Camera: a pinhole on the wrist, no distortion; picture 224 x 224 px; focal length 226.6 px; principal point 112.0 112.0 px. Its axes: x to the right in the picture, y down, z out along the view. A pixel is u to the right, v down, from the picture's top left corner.
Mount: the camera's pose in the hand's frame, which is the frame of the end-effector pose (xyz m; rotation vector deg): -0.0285 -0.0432 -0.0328 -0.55 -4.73 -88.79
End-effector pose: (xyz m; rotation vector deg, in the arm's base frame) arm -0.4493 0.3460 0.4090 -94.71 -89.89 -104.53
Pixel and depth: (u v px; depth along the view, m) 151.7 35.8 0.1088
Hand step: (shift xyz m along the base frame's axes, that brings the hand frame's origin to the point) 0.0256 0.0498 -0.1029
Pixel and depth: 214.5 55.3 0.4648
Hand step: 0.1410 0.3623 -0.3452
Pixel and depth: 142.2 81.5 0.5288
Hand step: 0.2675 0.3676 -0.2471
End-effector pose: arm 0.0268 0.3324 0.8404 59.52 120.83 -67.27
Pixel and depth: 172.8 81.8 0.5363
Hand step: -0.0245 -0.5371 -0.0887
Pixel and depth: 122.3 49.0 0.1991
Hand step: 0.0303 -0.1904 0.0059
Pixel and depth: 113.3 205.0 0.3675
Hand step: -0.0556 -0.2625 -0.2357
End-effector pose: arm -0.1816 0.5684 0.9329 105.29 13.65 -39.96
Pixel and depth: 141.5 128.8 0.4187
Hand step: -0.1828 -0.3245 -0.1356
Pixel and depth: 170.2 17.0 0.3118
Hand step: -0.2865 -0.1827 -0.0498
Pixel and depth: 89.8 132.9 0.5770
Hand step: -0.1676 -0.5109 -0.0815
